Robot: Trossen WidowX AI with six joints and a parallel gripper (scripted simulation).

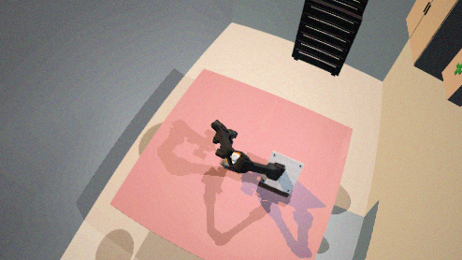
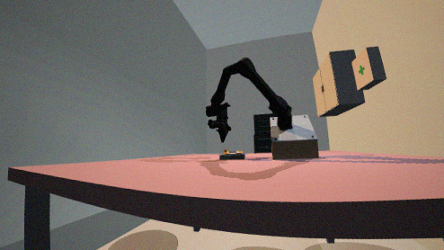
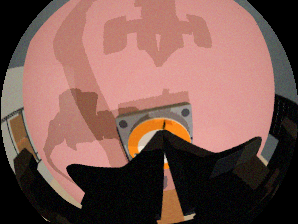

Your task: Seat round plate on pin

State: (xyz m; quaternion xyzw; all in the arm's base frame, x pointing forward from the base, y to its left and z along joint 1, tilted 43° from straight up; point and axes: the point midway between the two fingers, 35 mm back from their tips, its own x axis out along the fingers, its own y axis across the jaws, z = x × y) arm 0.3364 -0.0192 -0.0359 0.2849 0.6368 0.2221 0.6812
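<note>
Now: gripper tip 5 cm above the round plate and 4 cm past it. Also, from my gripper tip: square grey base: 7 cm below, 6 cm behind.
</note>
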